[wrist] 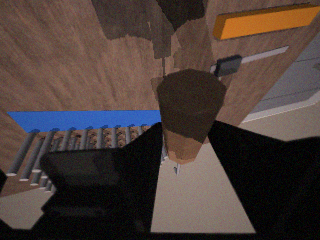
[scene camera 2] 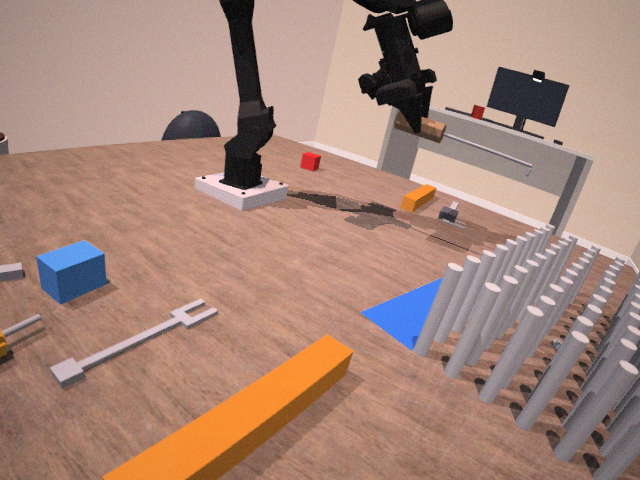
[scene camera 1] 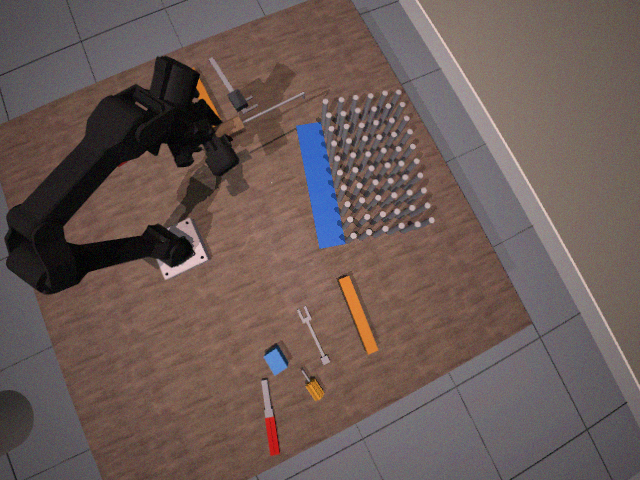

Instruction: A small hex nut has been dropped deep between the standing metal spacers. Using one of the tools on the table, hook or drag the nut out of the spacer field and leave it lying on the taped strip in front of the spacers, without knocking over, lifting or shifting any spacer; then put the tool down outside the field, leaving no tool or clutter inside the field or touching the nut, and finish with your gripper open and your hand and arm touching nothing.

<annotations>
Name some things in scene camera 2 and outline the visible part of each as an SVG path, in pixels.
My gripper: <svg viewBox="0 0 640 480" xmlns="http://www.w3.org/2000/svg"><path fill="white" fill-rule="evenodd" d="M412 42L408 45L402 45L382 52L384 58L381 58L378 62L380 66L378 71L373 73L373 75L363 74L358 78L361 93L367 93L372 100L376 98L378 105L387 104L399 109L416 134L421 132L421 117L428 118L429 116L428 112L433 85L425 87L425 83L434 83L437 80L435 72L430 68L426 70L420 69L416 53L419 53L419 50L414 48Z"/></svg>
A hook tool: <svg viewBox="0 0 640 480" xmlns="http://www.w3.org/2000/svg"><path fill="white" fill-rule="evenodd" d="M394 121L394 128L437 143L441 143L443 136L449 137L472 147L518 162L529 167L526 173L527 177L533 167L530 163L445 133L446 124L421 117L421 132L415 134L401 111L398 112Z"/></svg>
A grey fork tool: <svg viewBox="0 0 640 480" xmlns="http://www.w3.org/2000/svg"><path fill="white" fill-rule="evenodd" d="M218 310L212 307L191 318L187 313L205 305L205 301L200 298L193 303L188 303L177 310L171 311L170 316L173 319L152 327L130 339L126 339L117 345L113 345L79 362L70 358L50 367L51 374L58 385L64 389L84 379L84 370L94 365L96 366L104 360L107 361L117 354L119 355L176 326L182 325L185 329L189 329L195 324L199 324L217 315Z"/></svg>
</annotations>
